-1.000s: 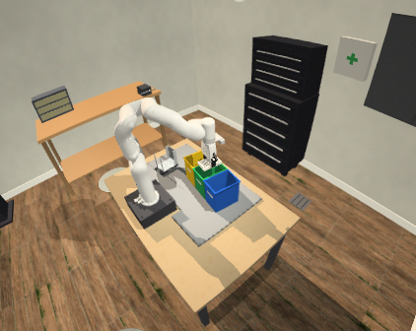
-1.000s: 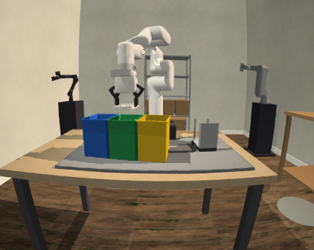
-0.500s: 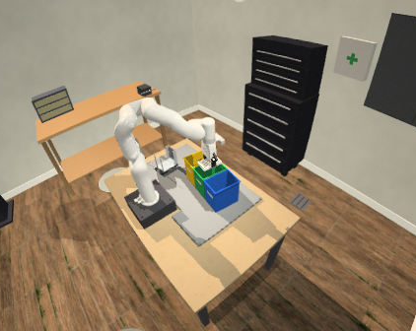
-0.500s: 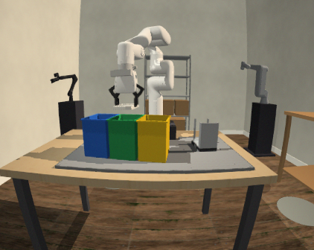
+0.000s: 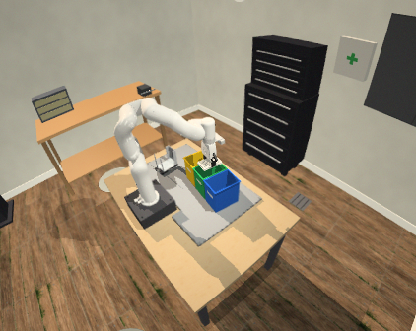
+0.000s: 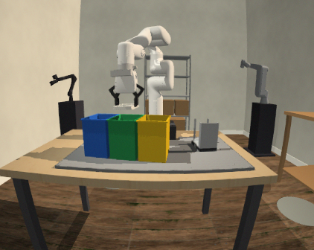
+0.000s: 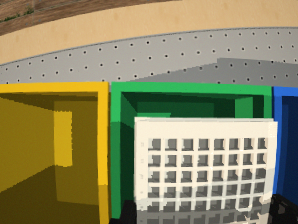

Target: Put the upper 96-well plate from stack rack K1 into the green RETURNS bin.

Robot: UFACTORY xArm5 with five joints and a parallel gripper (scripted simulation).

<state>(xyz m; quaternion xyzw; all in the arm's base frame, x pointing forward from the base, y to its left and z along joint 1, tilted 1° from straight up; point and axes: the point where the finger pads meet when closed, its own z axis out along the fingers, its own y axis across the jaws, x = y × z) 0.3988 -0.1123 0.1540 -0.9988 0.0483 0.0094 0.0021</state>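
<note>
Right now my hand is 150 mm above the green bin. The rest, counted from my hand: yellow bin: 150 mm below, 130 mm to the left, 10 mm ahead; then blue bin: 150 mm below, 130 mm to the right, 10 mm behind; then white 96-well plate: 10 mm below.
</note>
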